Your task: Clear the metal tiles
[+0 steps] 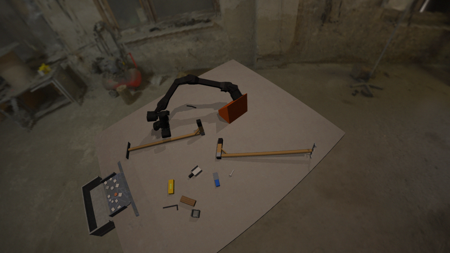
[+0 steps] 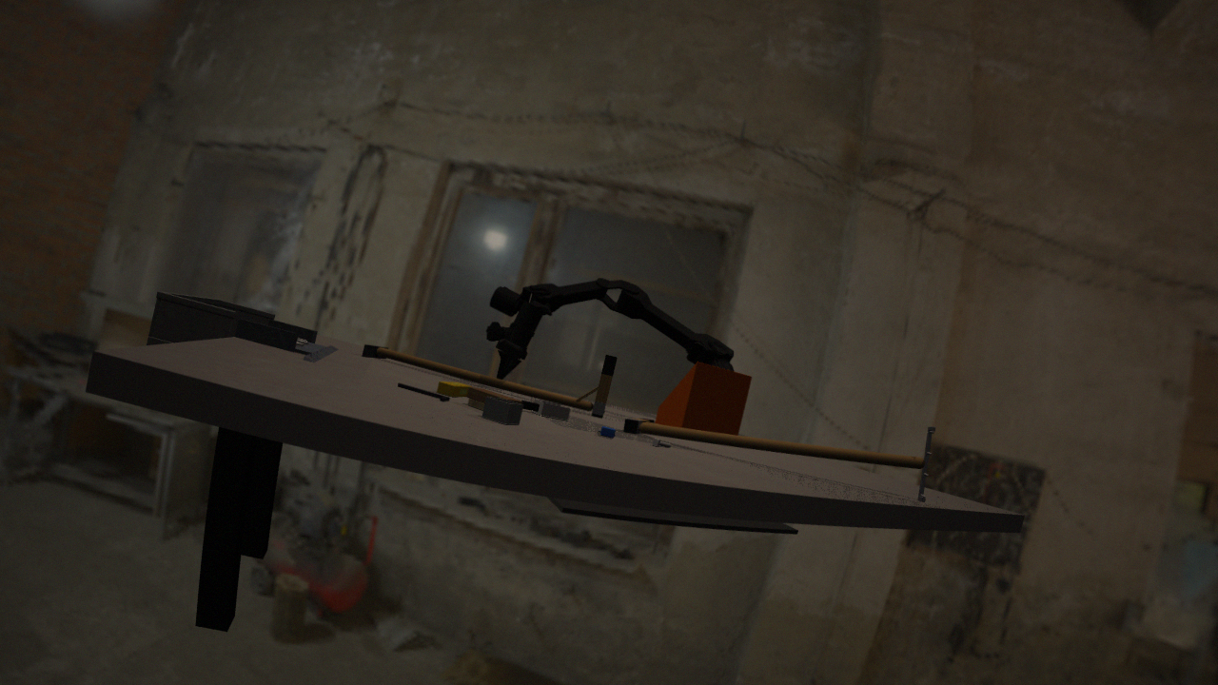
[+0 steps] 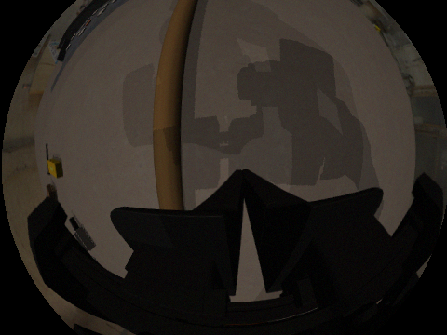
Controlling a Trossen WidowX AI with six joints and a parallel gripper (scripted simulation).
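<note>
Now: the wooden-shafted scraper 5 cm ahead of my gripper tip, 4 cm to the left of it and 4 cm above it. The rest, counted from my gripper tip: wooden block (51 cm to the left, 15 cm ahead, 1 cm below); then yellow block (37 cm to the left, 18 cm ahead, 1 cm below); then blue piece (51 cm to the left, 6 cm behind, 2 cm below).
</note>
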